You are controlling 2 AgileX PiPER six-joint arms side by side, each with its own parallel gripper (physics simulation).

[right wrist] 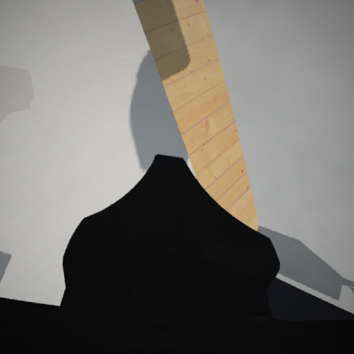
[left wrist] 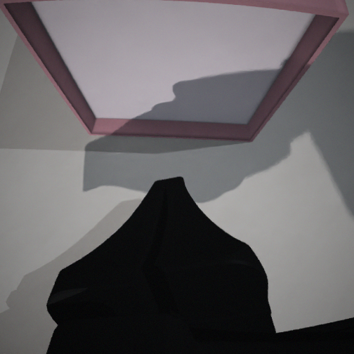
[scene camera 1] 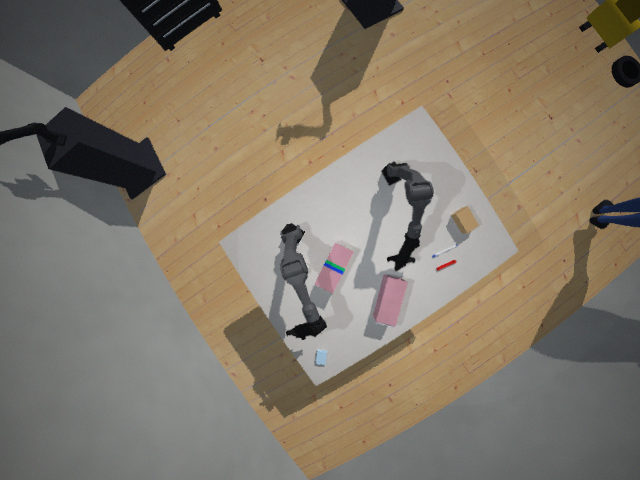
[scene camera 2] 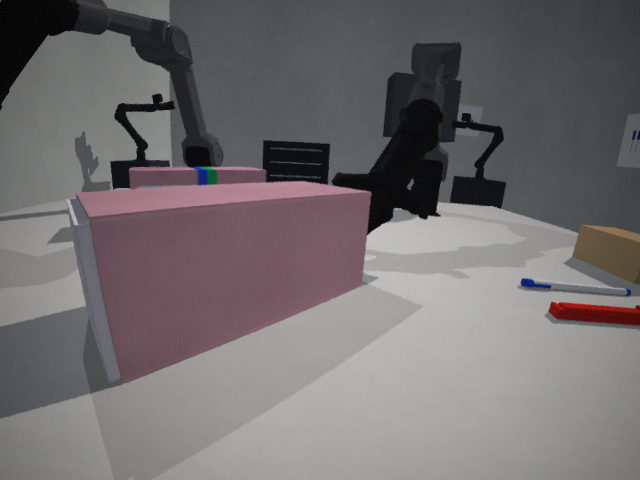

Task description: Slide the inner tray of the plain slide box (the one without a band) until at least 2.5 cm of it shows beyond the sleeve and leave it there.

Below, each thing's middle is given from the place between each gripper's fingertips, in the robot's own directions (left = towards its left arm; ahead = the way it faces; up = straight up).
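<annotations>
White-and-blue pen point(scene camera 2: 524, 282): 170 mm below my right hand, 890 mm to the left of it and 70 mm ahead of it.
My left gripper: 30 mm above the white-and-blue pen, 60 mm short of it and 290 mm to the right of it.
</annotations>
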